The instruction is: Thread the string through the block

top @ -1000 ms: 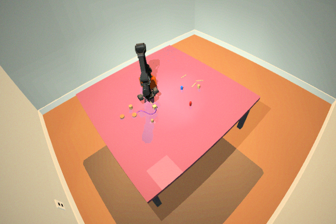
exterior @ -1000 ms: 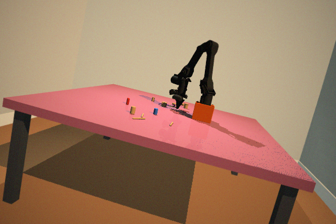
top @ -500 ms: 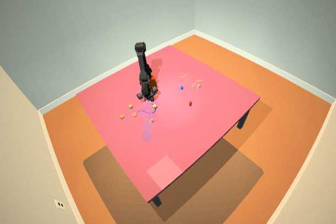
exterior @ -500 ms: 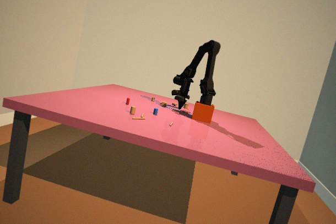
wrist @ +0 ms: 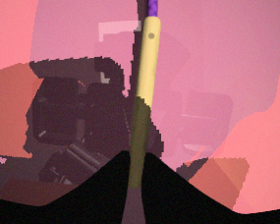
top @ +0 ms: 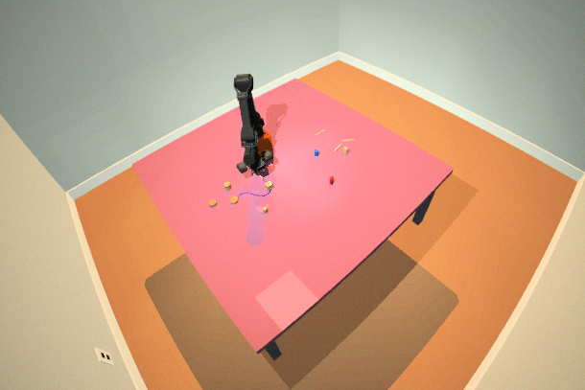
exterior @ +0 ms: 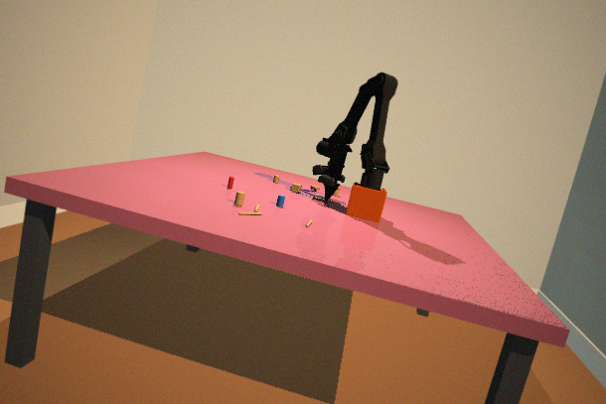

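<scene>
Now: gripper tip 4 cm short of the thin wooden stick, 1 cm to the left of it and 1 cm below it. Also, from my gripper tip: round wooden button (4 cm ahead, 20 cm to the right, 1 cm above); then blue peg (16 cm ahead, 29 cm to the left, 2 cm above); then wooden block (12 cm ahead, 4 cm to the right, 2 cm above).
</scene>
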